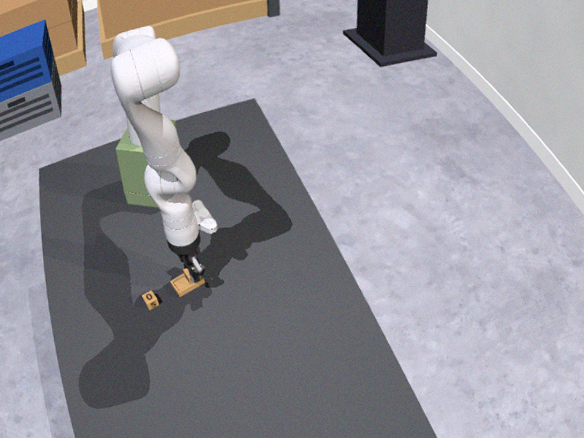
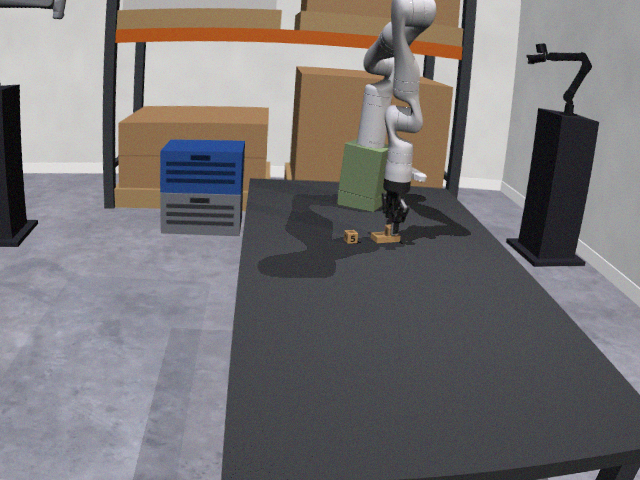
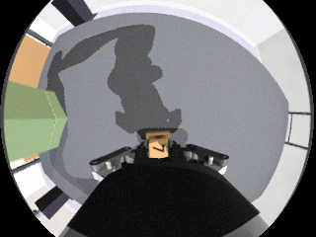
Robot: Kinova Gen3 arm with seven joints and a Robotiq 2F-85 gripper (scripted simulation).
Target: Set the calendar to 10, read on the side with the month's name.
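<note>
Now: the wooden calendar tray 3 cm below my hand and 2 cm to the right of it.
</note>
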